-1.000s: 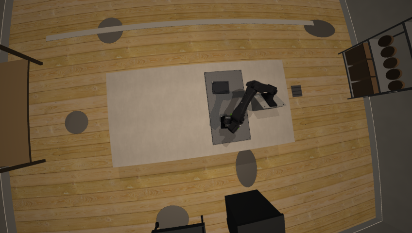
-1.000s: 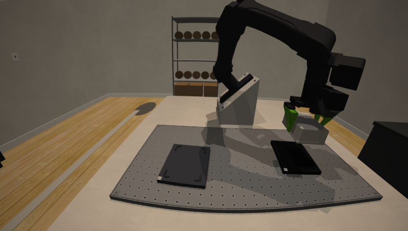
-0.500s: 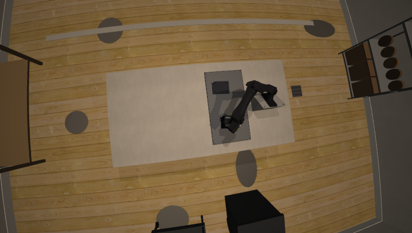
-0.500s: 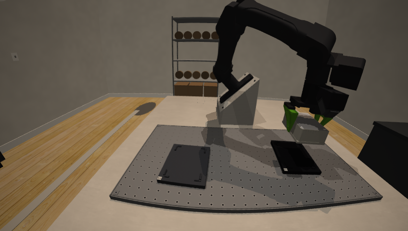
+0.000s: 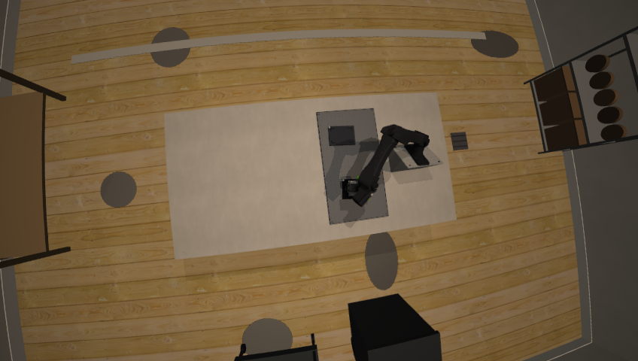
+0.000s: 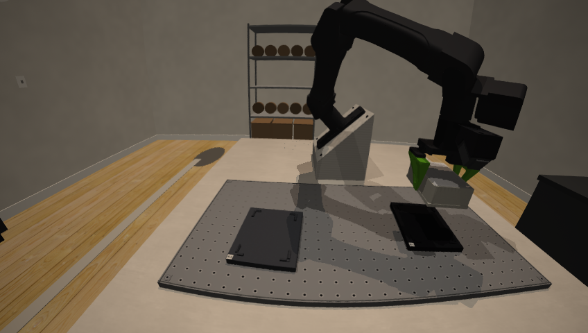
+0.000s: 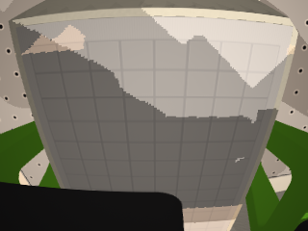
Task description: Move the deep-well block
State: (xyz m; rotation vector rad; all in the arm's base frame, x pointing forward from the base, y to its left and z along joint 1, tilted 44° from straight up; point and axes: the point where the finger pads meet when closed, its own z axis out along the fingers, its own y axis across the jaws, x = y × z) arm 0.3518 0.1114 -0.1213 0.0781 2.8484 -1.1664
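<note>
My gripper is now 5 cm short of the black plate nest N2, 34 cm to the left of it and 10 cm above it. Also, from my hand: pale grey 96-well deep-well block (1 cm above); then A1 label (7 cm ahead, 6 cm to the right, 9 cm below); then black plate nest N1 (10 cm below).
</note>
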